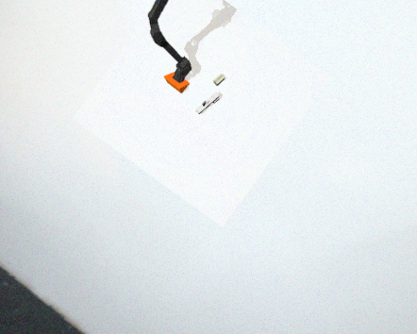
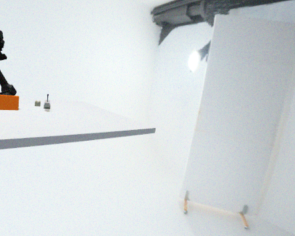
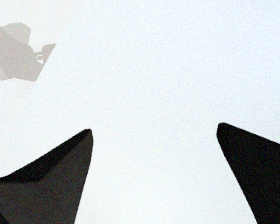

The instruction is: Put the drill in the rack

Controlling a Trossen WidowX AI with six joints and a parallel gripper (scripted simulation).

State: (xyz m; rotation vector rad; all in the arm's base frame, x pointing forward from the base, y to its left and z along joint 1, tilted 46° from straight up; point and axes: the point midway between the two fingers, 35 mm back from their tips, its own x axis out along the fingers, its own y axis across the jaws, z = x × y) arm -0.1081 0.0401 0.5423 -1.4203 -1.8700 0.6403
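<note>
Now: gripper tip 35 cm short of the key, 49 cm to the left of it and 28 cm above it. Round my gripper tip: drill 37 cm ahead, 44 cm to the right, 33 cm below; then rack 33 cm ahead, 28 cm to the right, 36 cm below; then grey block 36 cm ahead, 46 cm to the right, 33 cm below.
</note>
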